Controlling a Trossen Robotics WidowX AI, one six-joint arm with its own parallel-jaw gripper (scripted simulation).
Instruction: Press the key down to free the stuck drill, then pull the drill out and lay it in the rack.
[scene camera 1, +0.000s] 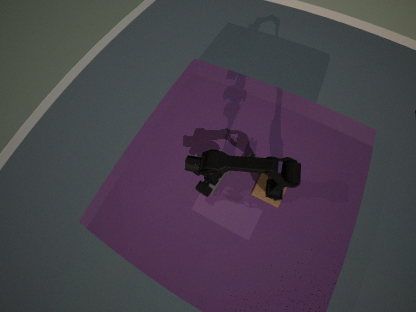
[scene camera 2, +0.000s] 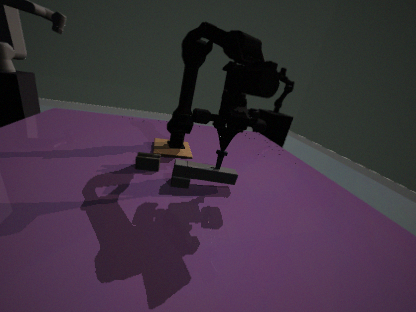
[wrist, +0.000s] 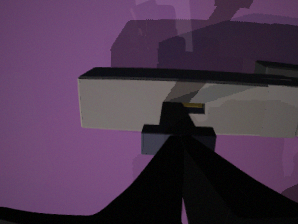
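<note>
Gripper at (scene camera 2: 222, 151) and (wrist: 179, 145). Key at (wrist: 175, 121); scene camera 1 does not show the key, hidden by the gripper. Block at (scene camera 2: 183, 171) and (wrist: 248, 104).
</note>
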